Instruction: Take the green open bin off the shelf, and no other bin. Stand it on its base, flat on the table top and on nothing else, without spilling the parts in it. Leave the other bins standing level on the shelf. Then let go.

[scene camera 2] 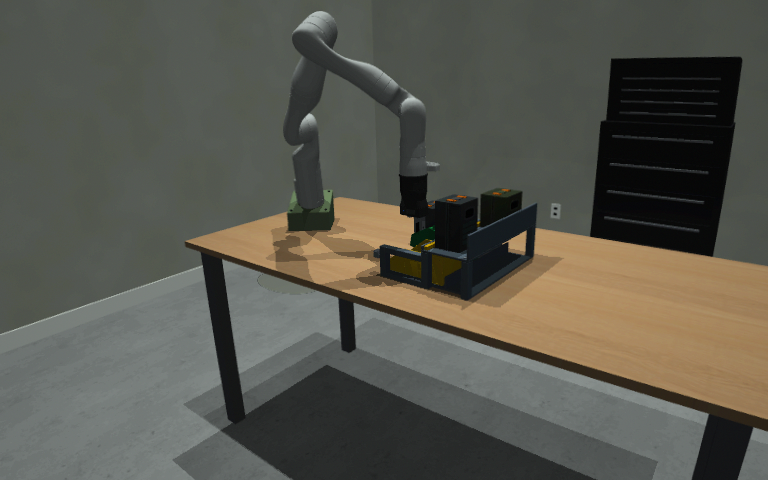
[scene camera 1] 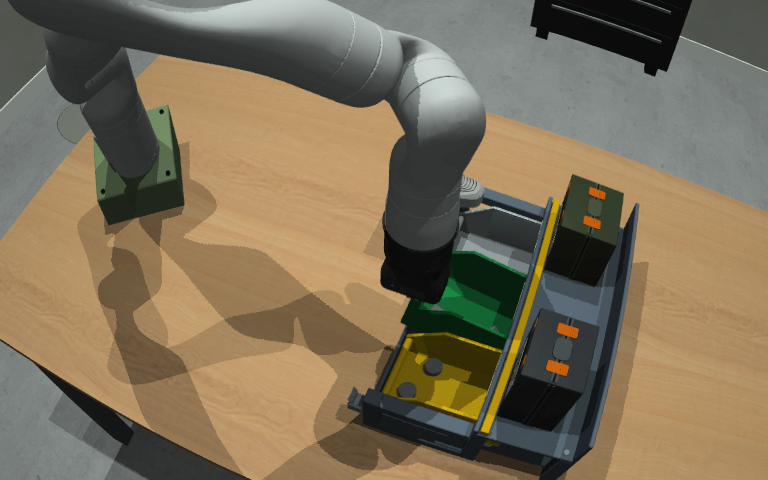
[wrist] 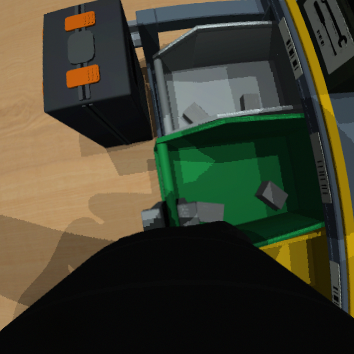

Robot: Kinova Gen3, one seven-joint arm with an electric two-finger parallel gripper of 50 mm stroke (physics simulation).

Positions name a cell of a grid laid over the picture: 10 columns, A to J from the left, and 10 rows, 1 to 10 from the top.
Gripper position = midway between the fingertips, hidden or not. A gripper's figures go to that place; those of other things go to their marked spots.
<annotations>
The gripper (scene camera 1: F7): 80 cm from the lens. A green open bin (scene camera 1: G7): 86 cm from the lens.
</annotations>
